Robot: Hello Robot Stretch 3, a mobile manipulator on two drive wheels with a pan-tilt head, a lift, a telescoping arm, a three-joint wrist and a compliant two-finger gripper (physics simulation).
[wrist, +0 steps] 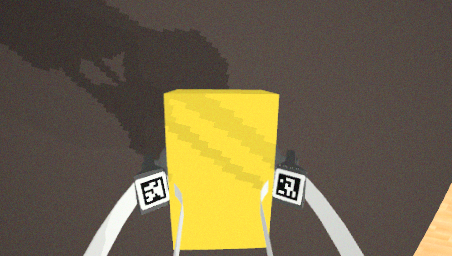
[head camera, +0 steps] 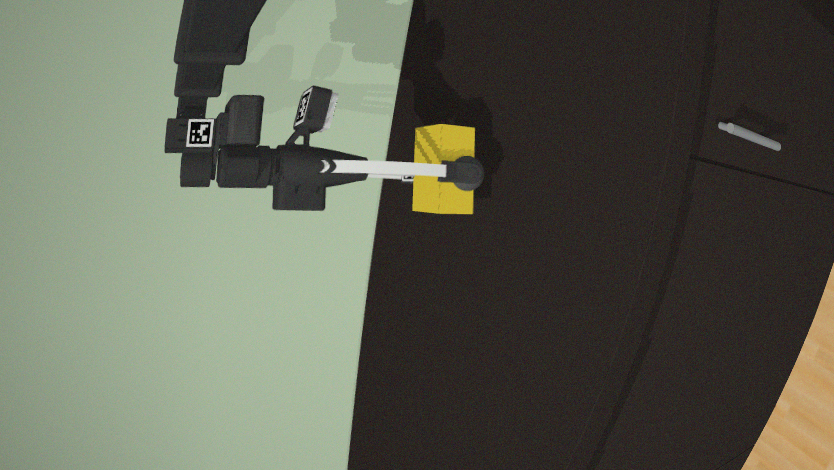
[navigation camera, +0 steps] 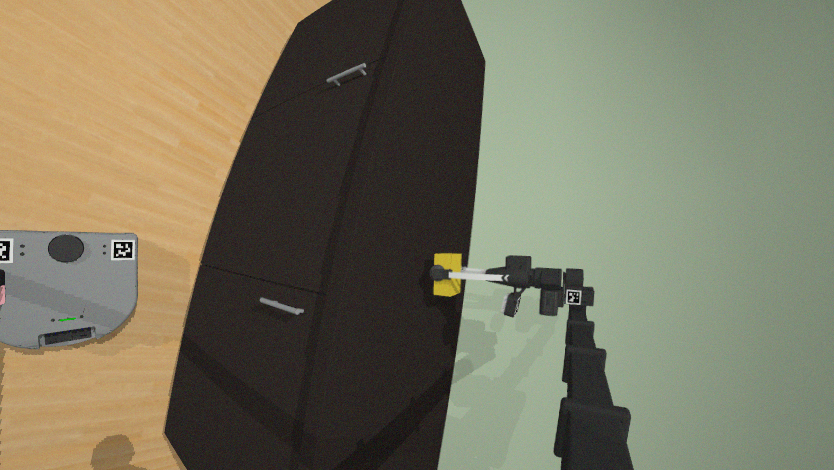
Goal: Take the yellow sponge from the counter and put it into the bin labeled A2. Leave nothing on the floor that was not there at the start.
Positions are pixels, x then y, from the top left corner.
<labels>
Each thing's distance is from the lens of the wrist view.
my gripper (wrist: 221, 157): 18 cm
yellow sponge (wrist: 221, 144): 12 cm
</labels>
